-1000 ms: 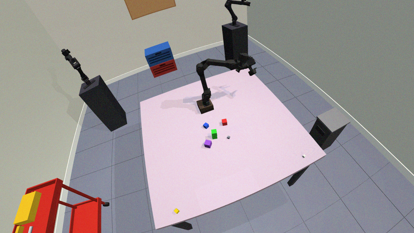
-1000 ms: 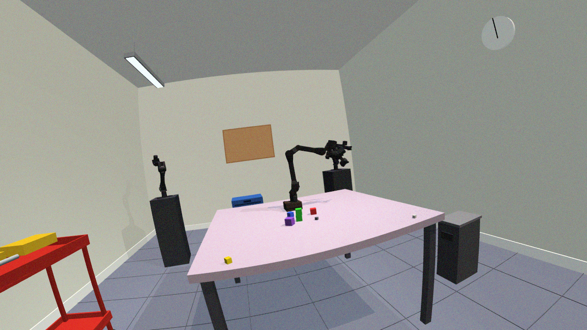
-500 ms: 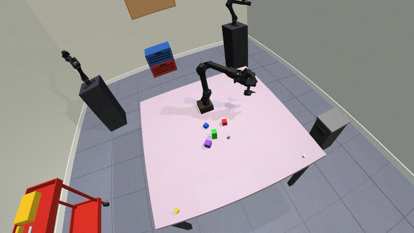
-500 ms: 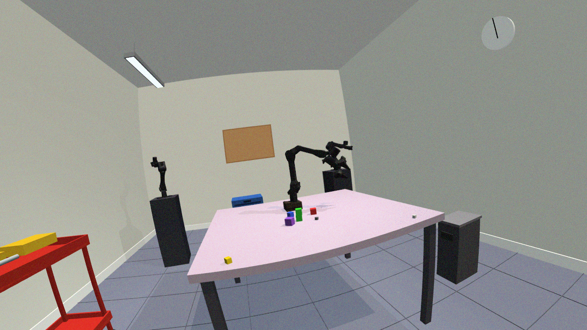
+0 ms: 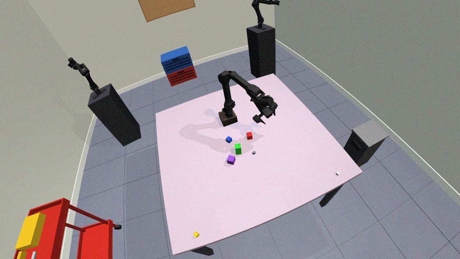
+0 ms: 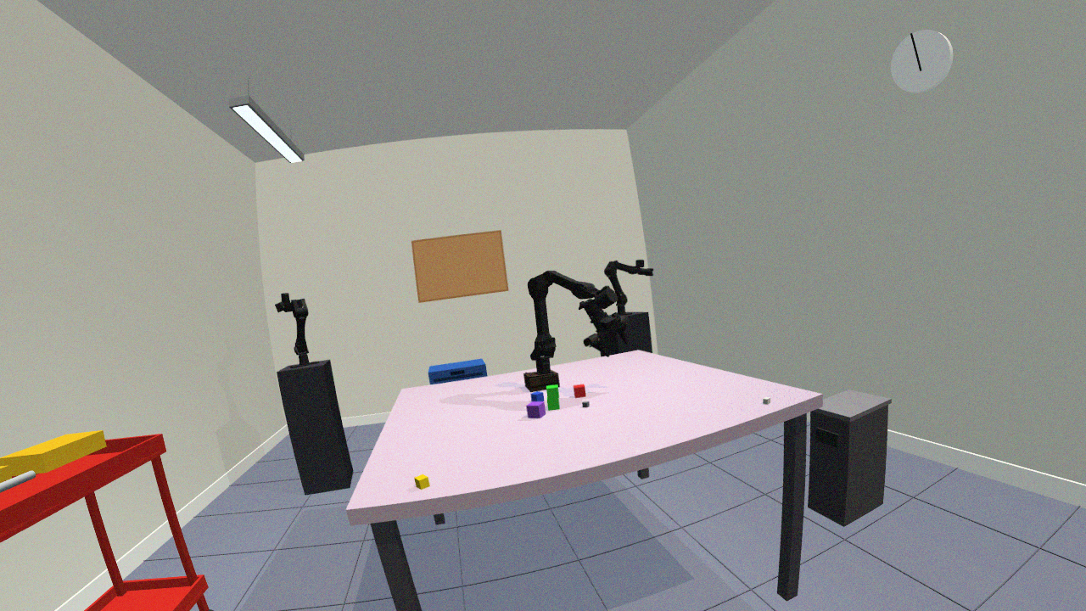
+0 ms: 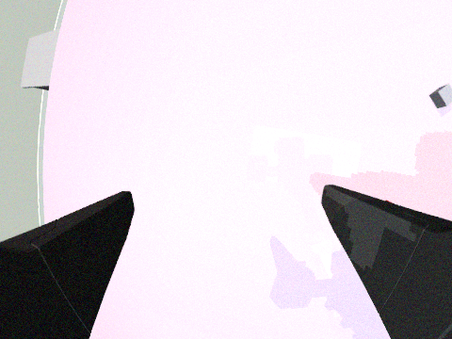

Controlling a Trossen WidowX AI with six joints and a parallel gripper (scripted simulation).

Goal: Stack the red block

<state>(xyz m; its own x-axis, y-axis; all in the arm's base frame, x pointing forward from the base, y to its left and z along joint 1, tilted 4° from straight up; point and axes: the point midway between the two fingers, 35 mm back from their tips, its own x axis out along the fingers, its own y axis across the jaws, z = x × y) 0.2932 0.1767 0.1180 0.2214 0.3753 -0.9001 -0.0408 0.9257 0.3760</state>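
Right now the red block is 5 cm behind my gripper tip, 15 cm to the right of it and 13 cm below it. Also, from my gripper tip: blue block 11 cm behind, 30 cm to the right, 13 cm below; then purple block 6 cm ahead, 36 cm to the right, 13 cm below; then small grey cube 9 cm ahead, 20 cm to the right, 14 cm below.
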